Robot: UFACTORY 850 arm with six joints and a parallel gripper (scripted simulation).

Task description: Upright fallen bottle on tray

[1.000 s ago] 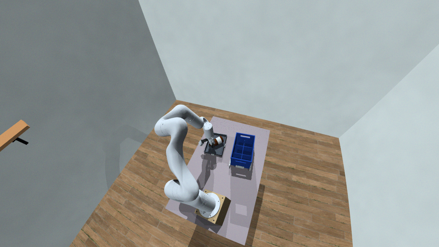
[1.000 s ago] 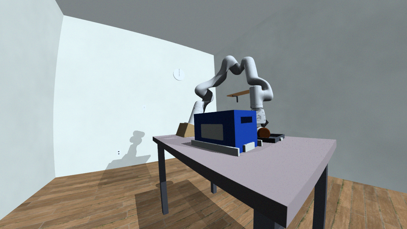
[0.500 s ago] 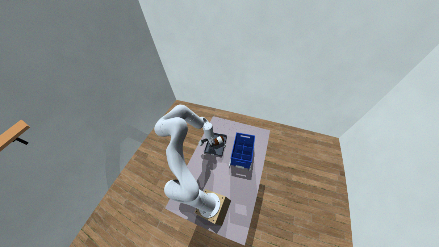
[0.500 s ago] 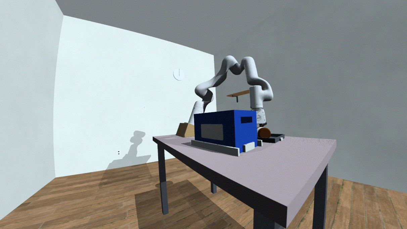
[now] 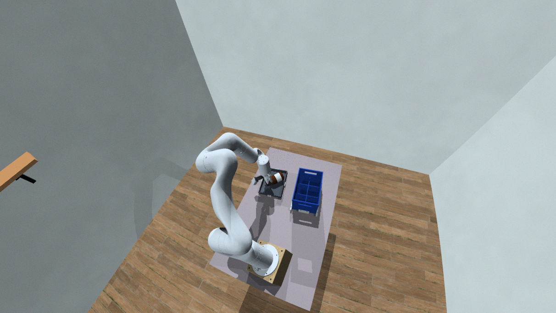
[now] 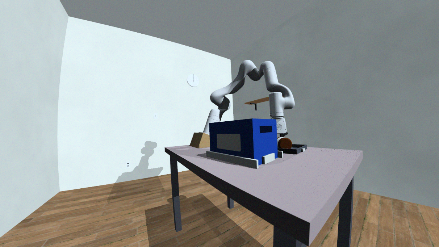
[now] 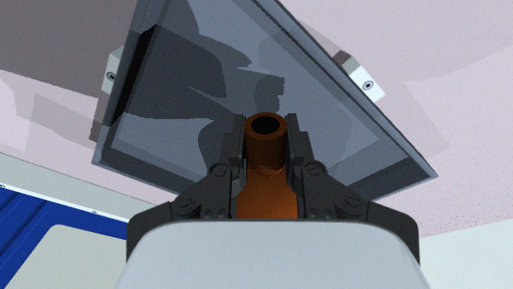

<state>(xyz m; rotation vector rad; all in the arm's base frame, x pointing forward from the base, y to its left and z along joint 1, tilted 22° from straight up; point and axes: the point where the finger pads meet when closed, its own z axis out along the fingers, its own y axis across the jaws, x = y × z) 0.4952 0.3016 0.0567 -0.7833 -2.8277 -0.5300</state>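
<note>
My hand is 40 mm short of the dark grey tray, 30 mm to the left of it and 30 mm above it. From my hand the other things lie so: brown bottle 50 mm ahead, 30 mm to the right; blue crate 320 mm to the right, 70 mm ahead, 40 mm above.
</note>
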